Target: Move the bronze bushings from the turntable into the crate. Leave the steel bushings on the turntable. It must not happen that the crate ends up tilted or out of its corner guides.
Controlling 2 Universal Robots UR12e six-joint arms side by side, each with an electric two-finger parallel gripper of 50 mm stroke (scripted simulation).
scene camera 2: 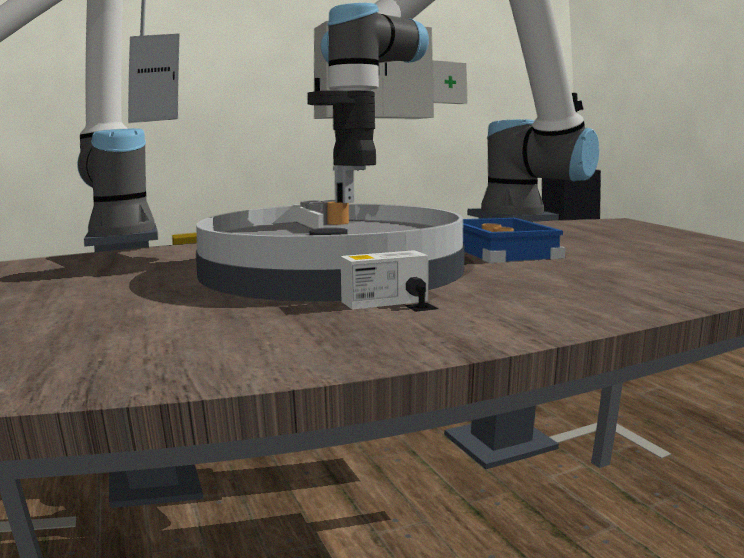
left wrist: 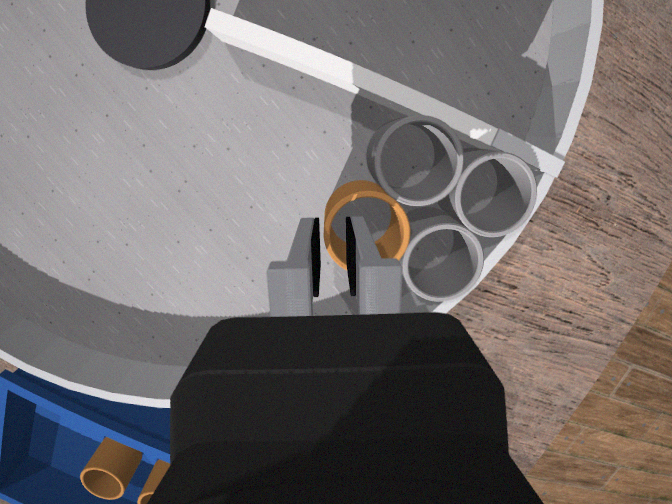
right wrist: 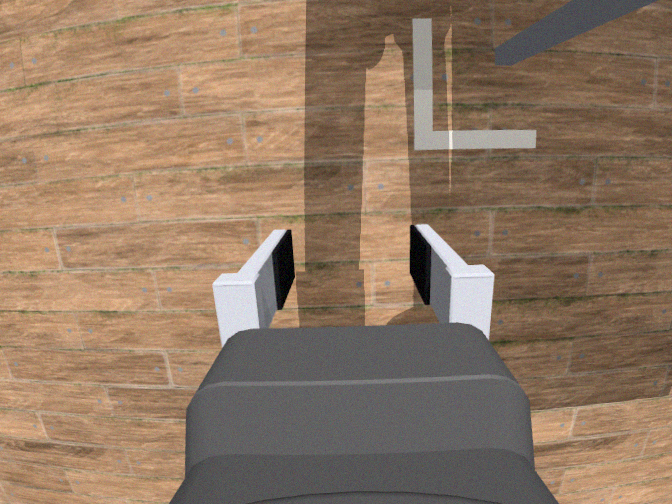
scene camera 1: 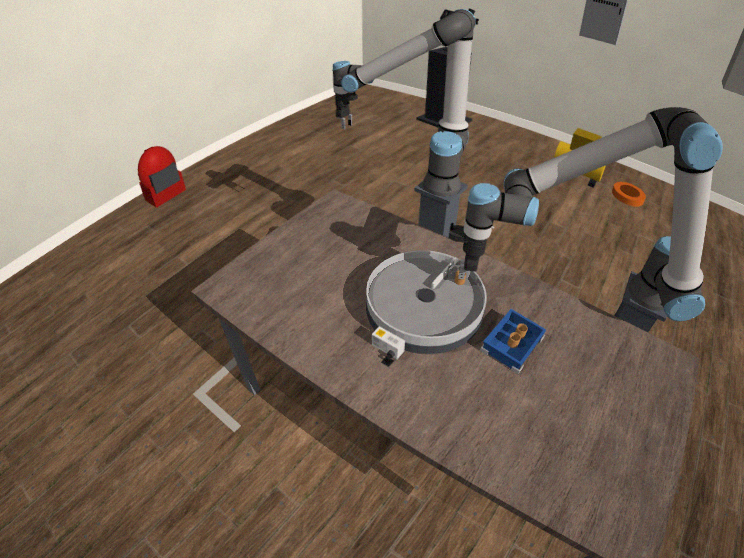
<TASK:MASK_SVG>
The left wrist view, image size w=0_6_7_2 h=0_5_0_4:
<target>my left gripper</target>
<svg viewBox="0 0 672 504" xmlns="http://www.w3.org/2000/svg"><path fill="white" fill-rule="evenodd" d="M544 503L509 455L505 391L501 381L460 320L450 314L439 312L401 313L402 266L396 258L381 258L363 216L355 216L351 218L346 217L346 264L350 295L357 298L358 315L313 316L313 296L319 297L320 226L318 217L315 219L313 217L301 218L287 261L272 261L266 271L270 317L234 317L221 320L213 325L170 397L170 467L147 504Z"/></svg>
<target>blue crate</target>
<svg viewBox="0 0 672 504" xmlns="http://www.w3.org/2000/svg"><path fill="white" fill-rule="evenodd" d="M0 373L0 499L11 504L137 504L138 497L155 463L159 459L170 463L170 408L109 401L68 390L25 372L20 368L13 373L6 369ZM105 437L142 452L142 459L124 495L115 500L107 500L92 495L83 486L80 479L81 472Z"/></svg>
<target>bronze bushing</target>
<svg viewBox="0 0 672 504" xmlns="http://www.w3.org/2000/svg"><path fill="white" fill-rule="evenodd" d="M370 181L357 180L342 185L330 196L326 204L324 215L325 246L331 258L345 270L347 270L346 242L336 235L331 224L337 212L344 205L355 199L372 197L389 203L391 210L389 227L384 235L375 241L381 258L397 258L399 260L405 253L409 243L410 224L404 209L380 185Z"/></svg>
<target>steel bushing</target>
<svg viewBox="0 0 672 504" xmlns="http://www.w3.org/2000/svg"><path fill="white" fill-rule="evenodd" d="M463 148L464 165L460 179L445 198L437 201L438 205L445 213L478 235L500 237L515 231L528 219L536 203L537 183L532 169L522 158L512 153L478 148ZM489 160L497 175L496 192L486 207L478 212L465 214L461 203L463 185L473 169Z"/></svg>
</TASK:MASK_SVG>
